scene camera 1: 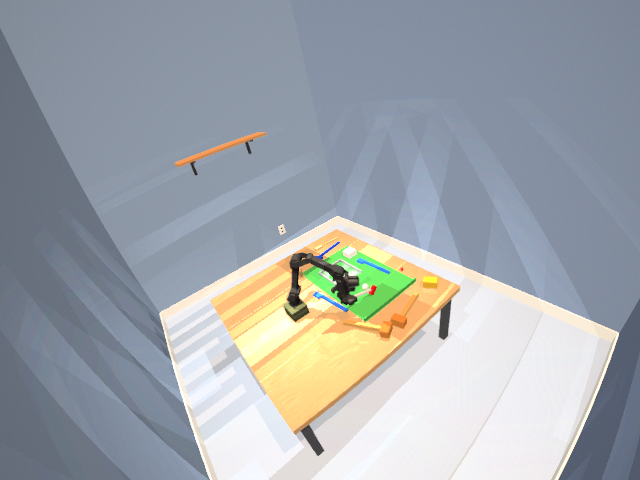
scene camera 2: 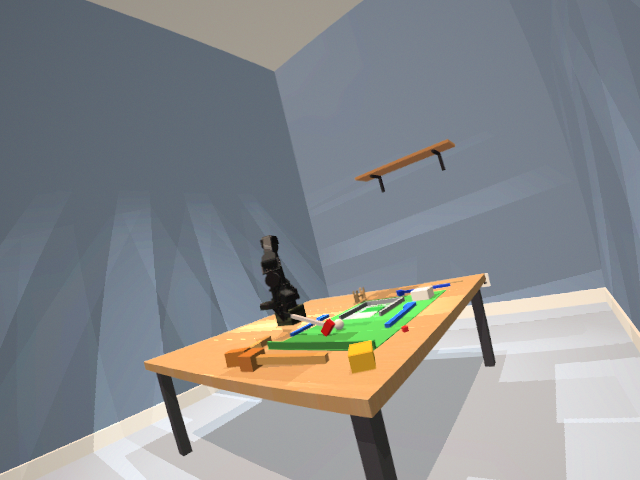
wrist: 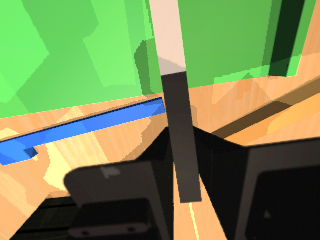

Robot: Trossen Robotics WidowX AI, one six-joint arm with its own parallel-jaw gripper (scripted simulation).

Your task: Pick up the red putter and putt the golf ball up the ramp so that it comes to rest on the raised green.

Labels:
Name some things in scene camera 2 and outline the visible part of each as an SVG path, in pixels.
A yellow block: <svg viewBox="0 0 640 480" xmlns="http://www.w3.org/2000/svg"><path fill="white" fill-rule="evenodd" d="M372 340L349 345L348 359L352 374L377 369Z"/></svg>

